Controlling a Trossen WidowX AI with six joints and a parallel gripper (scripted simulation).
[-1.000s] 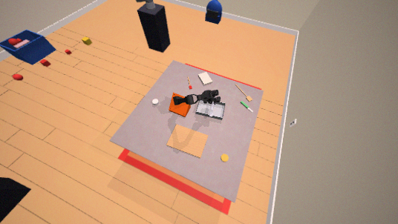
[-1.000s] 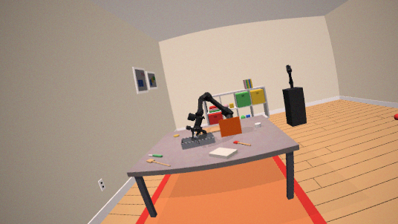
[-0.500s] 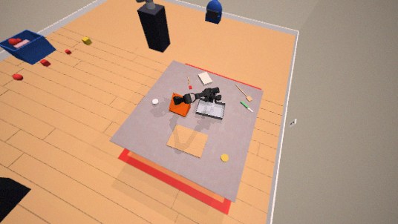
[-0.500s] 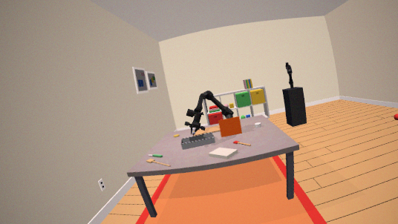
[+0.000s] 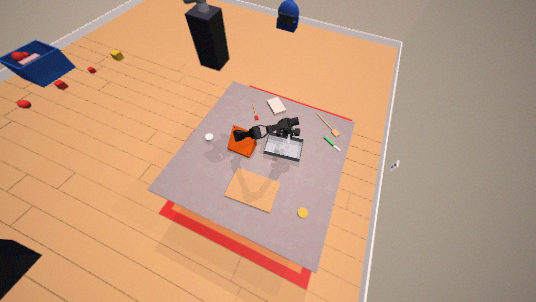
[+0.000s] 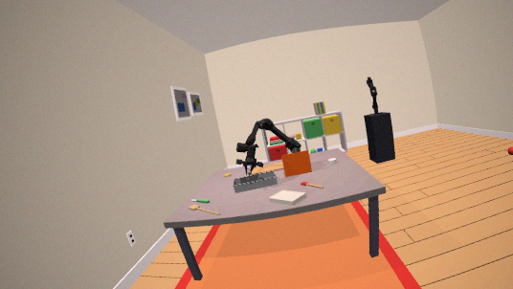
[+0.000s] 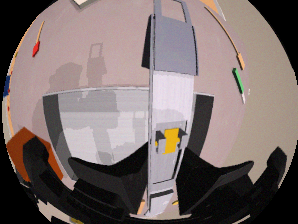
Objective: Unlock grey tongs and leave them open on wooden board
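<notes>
Right now my gripper tip is 20 mm past the yellow lock piece, 20 mm to the right of it and 40 mm below it. Also, from my gripper tip: red-tipped tool: 400 mm behind, 200 mm to the left, 90 mm below; white block: 250 mm behind, 360 mm to the left, 80 mm below; grey roasting tin: 30 mm behind, 50 mm to the right, 70 mm below.
</notes>
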